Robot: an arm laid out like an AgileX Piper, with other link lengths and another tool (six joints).
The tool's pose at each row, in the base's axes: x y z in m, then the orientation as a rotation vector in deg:
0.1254 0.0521 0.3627 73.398 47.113 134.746
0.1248 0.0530 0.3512 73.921 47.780 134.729
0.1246 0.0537 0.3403 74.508 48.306 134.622
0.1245 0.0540 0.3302 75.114 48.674 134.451
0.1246 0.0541 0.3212 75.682 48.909 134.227
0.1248 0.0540 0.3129 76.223 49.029 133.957
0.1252 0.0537 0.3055 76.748 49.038 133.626
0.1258 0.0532 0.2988 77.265 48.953 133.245
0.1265 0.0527 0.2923 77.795 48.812 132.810
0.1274 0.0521 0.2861 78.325 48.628 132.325
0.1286 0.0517 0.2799 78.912 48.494 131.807
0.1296 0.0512 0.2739 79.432 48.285 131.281
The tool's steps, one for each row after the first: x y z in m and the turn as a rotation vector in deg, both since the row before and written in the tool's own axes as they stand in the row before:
-0.0066 -0.0079 -0.0051 0.623 -0.121 0.206
-0.0066 -0.0074 -0.0045 0.532 -0.224 0.191
-0.0064 -0.0066 -0.0041 0.419 -0.296 0.173
-0.0059 -0.0058 -0.0035 0.307 -0.332 0.128
-0.0057 -0.0052 -0.0031 0.213 -0.366 0.093
-0.0053 -0.0045 -0.0026 0.123 -0.413 0.053
-0.0051 -0.0039 -0.0022 0.049 -0.455 0.025
-0.0050 -0.0037 -0.0020 0.008 -0.501 0.002
-0.0050 -0.0035 -0.0017 -0.028 -0.537 -0.027
-0.0050 -0.0036 -0.0013 0.022 -0.571 -0.021
-0.0048 -0.0034 -0.0014 -0.051 -0.561 -0.053

